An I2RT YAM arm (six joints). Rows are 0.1 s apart.
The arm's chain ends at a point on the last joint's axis. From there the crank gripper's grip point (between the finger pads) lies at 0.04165 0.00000 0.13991 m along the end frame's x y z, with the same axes.
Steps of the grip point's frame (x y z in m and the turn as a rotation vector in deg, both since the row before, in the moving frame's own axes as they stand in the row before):
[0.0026, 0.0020, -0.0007, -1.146, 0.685, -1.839]
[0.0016, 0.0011, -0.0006, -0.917, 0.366, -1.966]
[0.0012, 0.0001, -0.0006, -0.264, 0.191, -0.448]
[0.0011, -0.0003, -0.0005, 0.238, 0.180, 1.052]
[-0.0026, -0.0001, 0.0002, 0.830, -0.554, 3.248]
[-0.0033, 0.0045, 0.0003, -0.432, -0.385, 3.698]
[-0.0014, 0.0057, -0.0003, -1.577, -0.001, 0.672]
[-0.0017, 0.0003, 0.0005, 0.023, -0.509, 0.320]
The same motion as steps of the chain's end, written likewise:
[0.0009, 0.0006, -0.0002, -1.146, 0.685, -1.839]
[0.0007, 0.0003, -0.0003, -0.917, 0.366, -1.966]
[0.0007, -0.0002, -0.0005, -0.264, 0.191, -0.448]
[0.0007, -0.0005, -0.0004, 0.238, 0.180, 1.052]
[-0.0012, -0.0004, -0.0002, 0.830, -0.554, 3.248]
[-0.0022, 0.0008, 0.0000, -0.432, -0.385, 3.698]
[-0.0014, 0.0014, -0.0002, -1.577, -0.001, 0.672]
[-0.0005, 0.0001, 0.0001, 0.023, -0.509, 0.320]

